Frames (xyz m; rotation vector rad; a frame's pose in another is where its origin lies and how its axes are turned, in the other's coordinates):
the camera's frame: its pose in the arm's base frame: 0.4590 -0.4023 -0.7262 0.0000 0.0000 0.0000
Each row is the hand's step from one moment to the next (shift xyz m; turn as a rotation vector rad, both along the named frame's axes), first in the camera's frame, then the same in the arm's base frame.
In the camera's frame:
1: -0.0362 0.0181 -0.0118 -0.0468 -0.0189 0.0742
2: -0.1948 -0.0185 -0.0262 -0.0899 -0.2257 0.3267
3: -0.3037 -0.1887 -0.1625 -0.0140 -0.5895 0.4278
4: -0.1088 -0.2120 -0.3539 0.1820 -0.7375 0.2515
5: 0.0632 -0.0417 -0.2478 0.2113 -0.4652 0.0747
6: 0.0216 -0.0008 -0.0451 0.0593 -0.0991 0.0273
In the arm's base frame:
1: -0.0362 0.0181 -0.0118 -0.0468 -0.0189 0.0742
2: -0.1948 -0.0185 -0.0262 -0.0899 -0.2257 0.3267
3: -0.3037 -0.1887 -0.1625 -0.0140 -0.5895 0.4278
4: -0.1088 -0.2120 -0.3539 0.1820 -0.7375 0.2515
5: 0.0632 -0.0417 -0.2478 0.2113 -0.4652 0.0747
6: 0.0216 -0.0008 -0.0451 0.0593 -0.0991 0.0273

